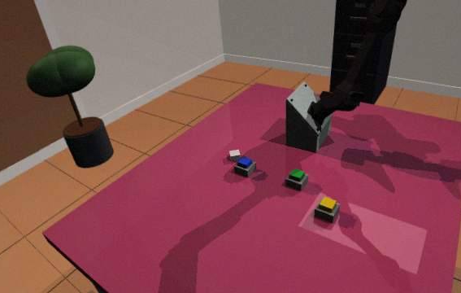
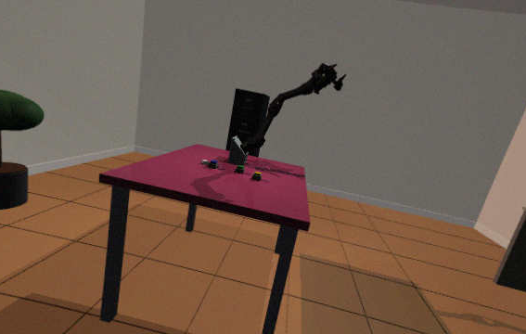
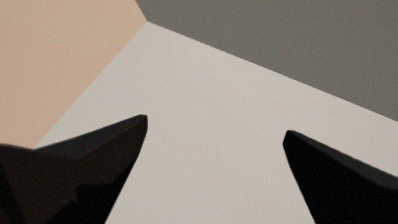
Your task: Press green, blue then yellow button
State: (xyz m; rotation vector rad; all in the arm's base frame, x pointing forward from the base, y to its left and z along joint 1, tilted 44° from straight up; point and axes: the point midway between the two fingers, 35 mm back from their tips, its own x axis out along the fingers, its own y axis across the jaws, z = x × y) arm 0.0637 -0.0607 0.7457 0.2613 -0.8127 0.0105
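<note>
Right now the green button is 100 mm ahead of my gripper tip, 480 mm to the right of it and 660 mm below it. Round my gripper tip: blue button: 90 mm ahead, 640 mm to the right, 660 mm below; then small white block: 40 mm ahead, 700 mm to the right, 680 mm below; then yellow button: 180 mm ahead, 370 mm to the right, 660 mm below.
</note>
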